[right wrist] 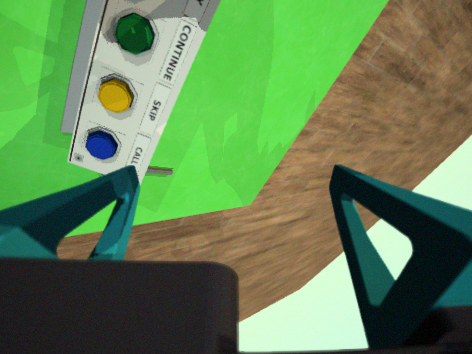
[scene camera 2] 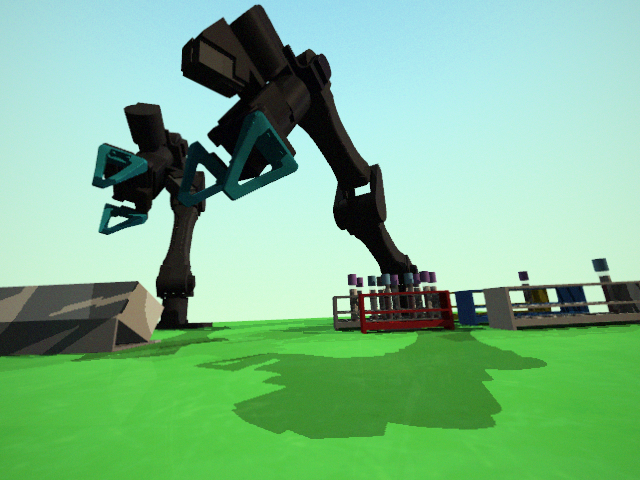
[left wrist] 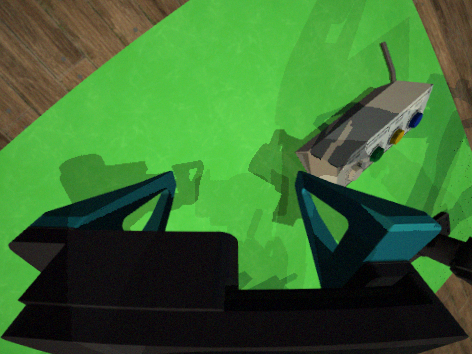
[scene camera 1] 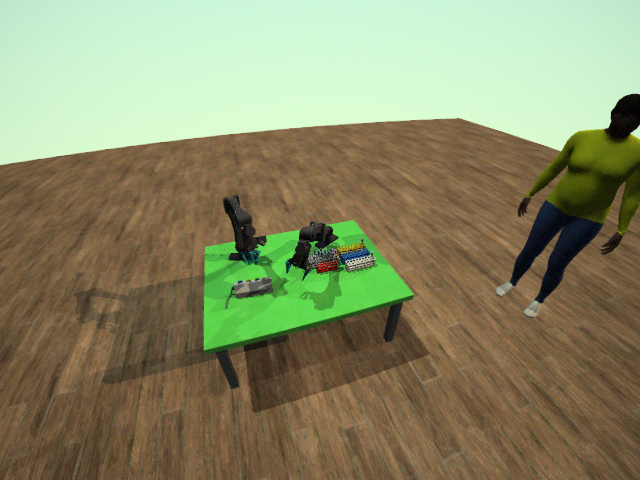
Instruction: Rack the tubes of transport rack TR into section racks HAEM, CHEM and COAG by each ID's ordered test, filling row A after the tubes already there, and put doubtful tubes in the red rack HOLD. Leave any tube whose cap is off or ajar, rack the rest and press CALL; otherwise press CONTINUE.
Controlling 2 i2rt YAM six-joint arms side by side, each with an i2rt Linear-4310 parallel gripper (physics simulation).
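Places are measured from the left arm's base along level axes (x up, y left, z back), in millimetres.
Pixels of known places: left gripper, fingertip midpoint: [scene camera 2: 202,200] [left wrist: 235,177] [scene camera 1: 294,277]; right gripper, fingertip midpoint: [right wrist: 234,176] [scene camera 2: 100,211] [scene camera 1: 252,264]; left arm's base at its link origin: [scene camera 1: 326,241]; right arm's base at its link origin: [scene camera 2: 173,327].
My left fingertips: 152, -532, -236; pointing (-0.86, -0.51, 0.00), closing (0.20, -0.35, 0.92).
For each thing: its top centre in the pictures, then the offset to it from my left fingertips, as dx, dy, dz. "*": a spot on its surface instead. Level surfaces: height alone.
- button box at its top centre: [right wrist: 161,86] [scene camera 2: 72,285] [left wrist: 393,131] [scene camera 1: 252,280] -69, -141, +220
- right wrist view blue CALL at its top centre: [right wrist: 101,152] -78, -190, +282
- yellow SKIP at its top centre: [right wrist: 116,102] -78, -148, +255
- green CONTINUE at its top centre: [right wrist: 135,38] -78, -107, +227
- red rack at its top centre: [scene camera 2: 402,292] [scene camera 1: 327,263] -95, +294, +19
- grey rack at a spot on its surface: [scene camera 2: 335,312] * -123, +226, +108
- cable at a spot on its surface: [right wrist: 160,171] [left wrist: 387,52] * -146, -325, +234
- green table at its surface level: dx -152
My left gripper [scene camera 1: 296,273] [scene camera 2: 209,198] [left wrist: 235,177] is open and empty, above the table. My right gripper [scene camera 1: 250,260] [scene camera 2: 101,208] [right wrist: 234,176] is open and empty, near the button box [scene camera 1: 252,287] [scene camera 2: 67,304] [left wrist: 372,117]. In the right wrist view blue CALL [right wrist: 102,144], yellow SKIP [right wrist: 115,95] and green CONTINUE [right wrist: 134,33] lie up and left of the fingertips. The red rack [scene camera 1: 327,266] [scene camera 2: 408,324] stands before a grey rack [scene camera 2: 335,312] of purple- and blue-capped tubes. White [scene camera 1: 360,264] [scene camera 2: 498,308], blue [scene camera 1: 356,255] and yellow [scene camera 1: 350,249] racks stand beside it. Tube IDs and rack labels are unreadable.
A cable [scene camera 1: 227,298] [left wrist: 388,61] [right wrist: 160,171] runs from the box. The green table [scene camera 1: 289,310] has an open edge near the box. A person [scene camera 1: 584,180] stands beyond the table at the right in scene camera 1.
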